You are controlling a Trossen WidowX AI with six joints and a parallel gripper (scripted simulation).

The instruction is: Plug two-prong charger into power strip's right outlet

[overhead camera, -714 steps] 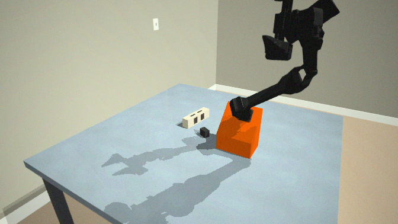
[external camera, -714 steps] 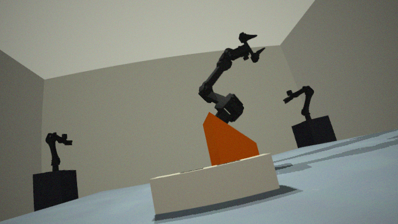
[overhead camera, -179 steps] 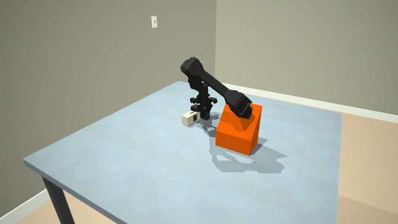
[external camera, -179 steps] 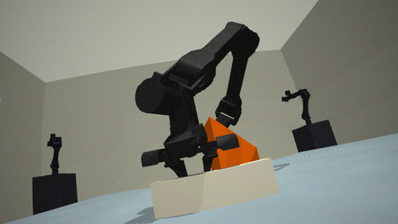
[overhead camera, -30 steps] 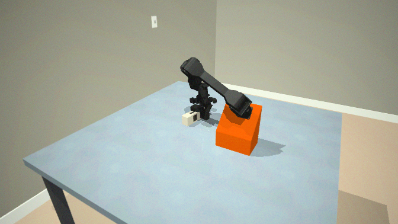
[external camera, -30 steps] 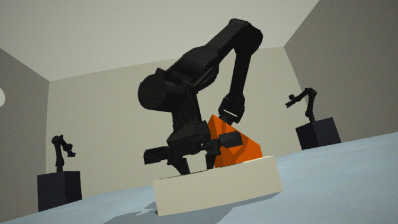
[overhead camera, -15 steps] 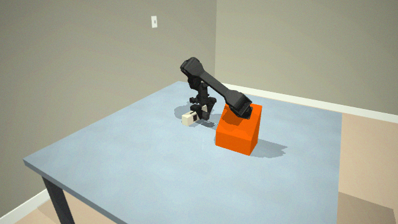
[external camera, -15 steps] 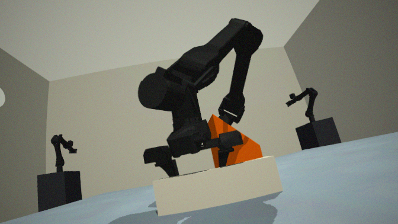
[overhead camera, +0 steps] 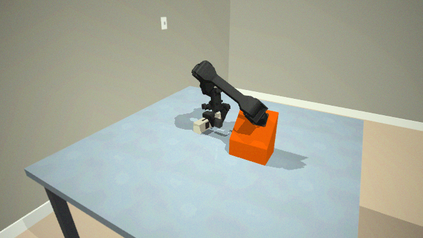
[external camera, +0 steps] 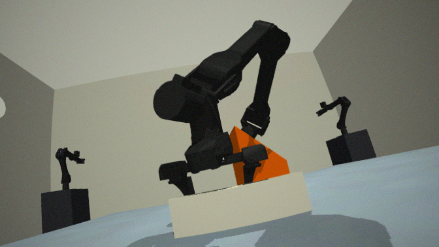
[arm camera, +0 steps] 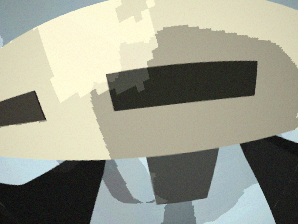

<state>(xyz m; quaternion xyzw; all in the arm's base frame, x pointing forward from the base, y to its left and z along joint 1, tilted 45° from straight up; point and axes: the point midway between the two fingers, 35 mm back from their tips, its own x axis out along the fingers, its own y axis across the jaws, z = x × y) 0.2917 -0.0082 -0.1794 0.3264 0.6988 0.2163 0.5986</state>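
My gripper tip is now 2 cm short of the two-prong charger and 1 cm below it.
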